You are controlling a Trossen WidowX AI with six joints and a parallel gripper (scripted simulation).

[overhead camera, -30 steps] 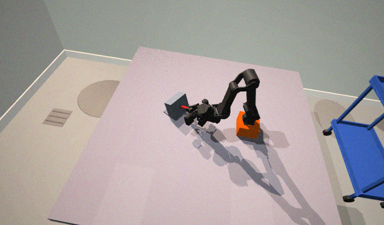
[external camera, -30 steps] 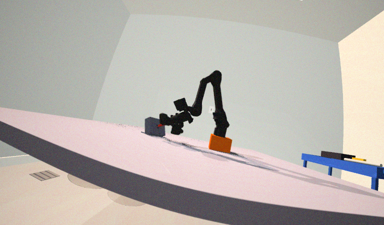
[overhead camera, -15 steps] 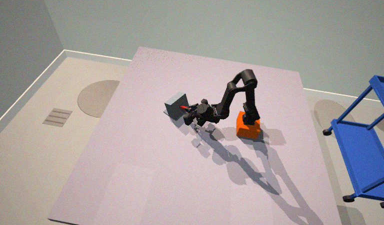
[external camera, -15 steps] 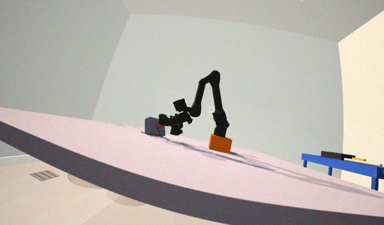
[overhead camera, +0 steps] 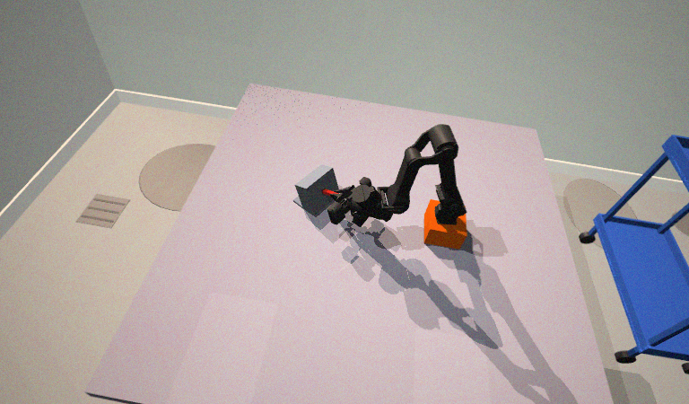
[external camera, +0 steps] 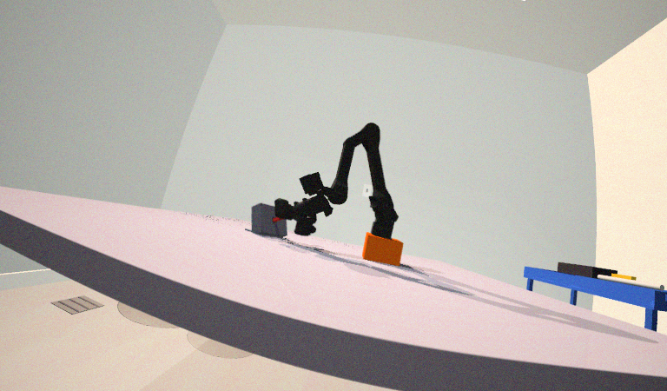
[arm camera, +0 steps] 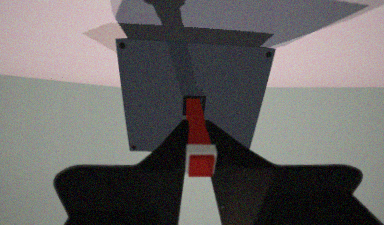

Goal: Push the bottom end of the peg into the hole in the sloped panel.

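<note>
My gripper tip is now 50 mm short of the sloped panel, 40 mm to the left of it and 20 mm above it. From my gripper tip the other things lie so: red square peg 10 mm to the left, 10 mm behind, 10 mm above.
</note>
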